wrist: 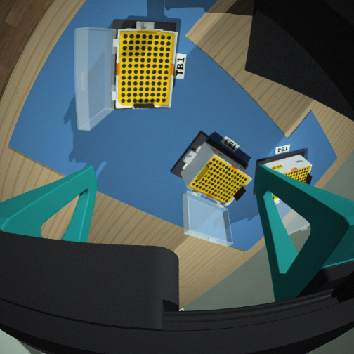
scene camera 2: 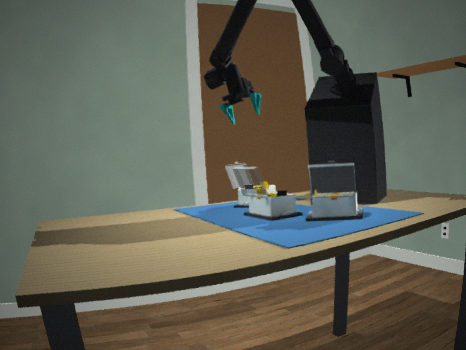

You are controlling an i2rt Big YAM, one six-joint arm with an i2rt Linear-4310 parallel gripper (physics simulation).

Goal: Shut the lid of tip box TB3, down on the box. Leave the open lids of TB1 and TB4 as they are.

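Seen in the pictures: gripper, fingertip midpoint: (scene camera 2: pixel 246 119); arm's base, link origin: (scene camera 2: pixel 348 91).
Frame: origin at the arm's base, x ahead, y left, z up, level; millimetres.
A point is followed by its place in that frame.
Tip box TB3 (scene camera 2: pixel 272 206) {y 150, x 358, z -340 mm} (wrist: pixel 219 179) stands in the middle of the group, turned at an angle, its yellow tip rack showing. Its clear lid (wrist: pixel 207 220) is open, tipped outward toward the bottom of the wrist view. Tip box TB1 (wrist: pixel 145 69) is at upper left in that view, its lid (wrist: pixel 93 77) open. Tip box TB4 (wrist: pixel 292 167) is at right, partly hidden by a finger, its lid (wrist: pixel 300 225) open. My gripper (scene camera 2: pixel 246 119) {y -169, x 329, z -79 mm} (wrist: pixel 175 174) is open and empty, high above the boxes, its teal fingers wide apart.
A blue mat (scene camera 2: pixel 289 235) {y 379, x 396, z -375 mm} (wrist: pixel 135 150) lies under the boxes on the wooden table (scene camera 2: pixel 125 260) {y 443, x 756, z -378 mm} (wrist: pixel 120 225). The black pedestal (scene camera 2: pixel 345 145) {y 49, x 61, z -187 mm} with the arm's base stands behind the mat at right. In the scene view, box labels are unreadable and two lids overlap at left.
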